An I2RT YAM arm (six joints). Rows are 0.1 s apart.
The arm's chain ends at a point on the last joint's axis. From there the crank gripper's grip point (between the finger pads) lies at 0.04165 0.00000 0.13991 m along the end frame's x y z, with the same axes.
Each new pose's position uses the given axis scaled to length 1; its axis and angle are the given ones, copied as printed.
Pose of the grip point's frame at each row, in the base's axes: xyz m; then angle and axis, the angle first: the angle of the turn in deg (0 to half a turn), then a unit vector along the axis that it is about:
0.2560, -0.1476, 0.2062, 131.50, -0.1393, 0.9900, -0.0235
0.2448, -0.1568, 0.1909, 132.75, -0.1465, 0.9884, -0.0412
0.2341, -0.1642, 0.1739, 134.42, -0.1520, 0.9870, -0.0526
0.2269, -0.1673, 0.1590, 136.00, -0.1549, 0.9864, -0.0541
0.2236, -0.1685, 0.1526, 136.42, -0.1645, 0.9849, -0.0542
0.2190, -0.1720, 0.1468, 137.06, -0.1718, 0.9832, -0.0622
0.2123, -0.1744, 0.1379, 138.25, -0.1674, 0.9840, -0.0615
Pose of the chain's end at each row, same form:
0.1778, -0.1465, 0.3294, 131.50, -0.1393, 0.9900, -0.0235
0.1686, -0.1509, 0.3153, 132.75, -0.1465, 0.9884, -0.0412
0.1611, -0.1549, 0.3000, 134.42, -0.1520, 0.9870, -0.0526
0.1573, -0.1570, 0.2869, 136.00, -0.1549, 0.9864, -0.0541
0.1547, -0.1583, 0.2809, 136.42, -0.1645, 0.9849, -0.0542
0.1511, -0.1596, 0.2754, 137.06, -0.1718, 0.9832, -0.0622
0.1472, -0.1615, 0.2679, 138.25, -0.1674, 0.9840, -0.0615

